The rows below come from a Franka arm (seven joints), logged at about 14 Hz.
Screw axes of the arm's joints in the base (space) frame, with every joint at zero. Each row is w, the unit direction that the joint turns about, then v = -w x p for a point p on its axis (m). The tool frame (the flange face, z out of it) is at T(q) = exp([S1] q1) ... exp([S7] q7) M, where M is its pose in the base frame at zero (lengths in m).
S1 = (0, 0, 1, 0, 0, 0)
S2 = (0, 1, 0, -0.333, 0, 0)
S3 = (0, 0, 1, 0, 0, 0)
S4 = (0, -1, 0, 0.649, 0, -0.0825)
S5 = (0, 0, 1, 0, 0, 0)
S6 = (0, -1, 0, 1.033, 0, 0)
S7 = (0, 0, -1, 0, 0.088, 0)
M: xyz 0.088 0 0.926 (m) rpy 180 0 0 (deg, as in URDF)
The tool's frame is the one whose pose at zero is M.
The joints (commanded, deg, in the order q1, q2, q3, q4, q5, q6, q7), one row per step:
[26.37 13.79 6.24 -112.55 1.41 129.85 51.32]
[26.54 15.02 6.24 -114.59 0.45 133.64 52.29]
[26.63 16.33 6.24 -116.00 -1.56 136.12 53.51]
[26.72 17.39 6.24 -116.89 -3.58 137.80 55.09]
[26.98 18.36 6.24 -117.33 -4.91 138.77 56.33]
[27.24 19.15 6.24 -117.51 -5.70 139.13 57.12]
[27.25 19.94 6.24 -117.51 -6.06 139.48 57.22]
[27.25 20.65 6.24 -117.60 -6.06 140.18 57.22]
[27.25 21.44 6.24 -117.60 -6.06 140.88 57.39]
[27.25 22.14 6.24 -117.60 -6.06 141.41 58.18]
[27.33 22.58 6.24 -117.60 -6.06 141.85 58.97]
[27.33 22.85 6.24 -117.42 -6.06 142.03 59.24]
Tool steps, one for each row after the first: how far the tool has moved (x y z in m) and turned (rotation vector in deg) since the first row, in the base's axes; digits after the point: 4 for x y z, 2 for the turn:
[-0.0031 -0.0002 -0.0227 -0.24 -0.75 -0.30]
[-0.0060 -0.0011 -0.0431 -1.43 -1.25 -0.12]
[-0.0084 -0.0015 -0.0581 -2.57 -1.72 -0.19]
[-0.0111 0.0002 -0.0698 -3.38 -1.78 -0.19]
[-0.0135 0.0020 -0.0788 -4.02 -1.53 -0.11]
[-0.0137 0.0021 -0.0864 -4.37 -1.25 0.09]
[-0.0139 0.0023 -0.0933 -4.31 -1.10 0.12]
[-0.0138 0.0027 -0.1003 -4.24 -0.95 -0.02]
[-0.0139 0.0028 -0.1068 -4.21 -0.72 -0.79]
[-0.0143 0.0037 -0.1106 -4.11 -0.65 -1.49]
[-0.0135 0.0043 -0.1119 -4.02 -0.70 -1.76]

